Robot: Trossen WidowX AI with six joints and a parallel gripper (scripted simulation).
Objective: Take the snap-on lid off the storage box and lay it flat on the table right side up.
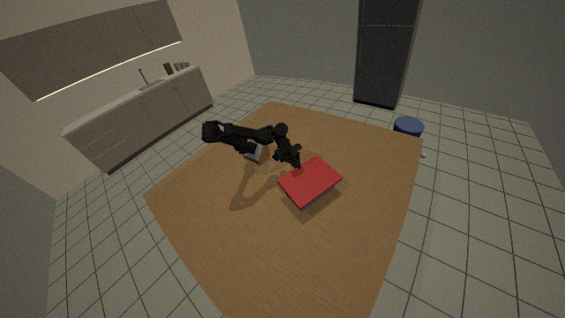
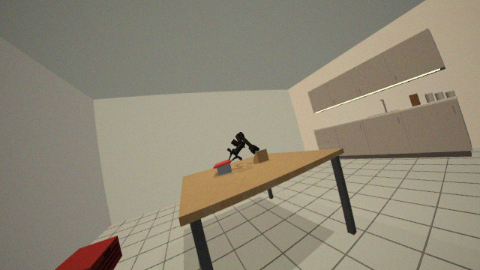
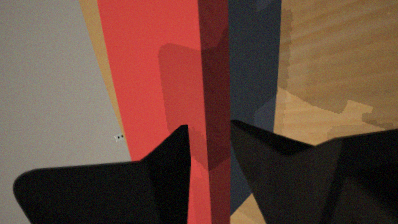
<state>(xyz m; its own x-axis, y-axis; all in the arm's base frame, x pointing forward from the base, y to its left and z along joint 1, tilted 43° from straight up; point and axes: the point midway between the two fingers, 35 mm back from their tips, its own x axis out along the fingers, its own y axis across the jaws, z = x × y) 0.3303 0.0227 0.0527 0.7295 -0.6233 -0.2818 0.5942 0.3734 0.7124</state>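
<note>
My gripper tip is now 7 cm short of the lid and 2 cm to the left of it. Round my gripper tip: storage box: 7 cm ahead, 2 cm to the right, 6 cm below.
</note>
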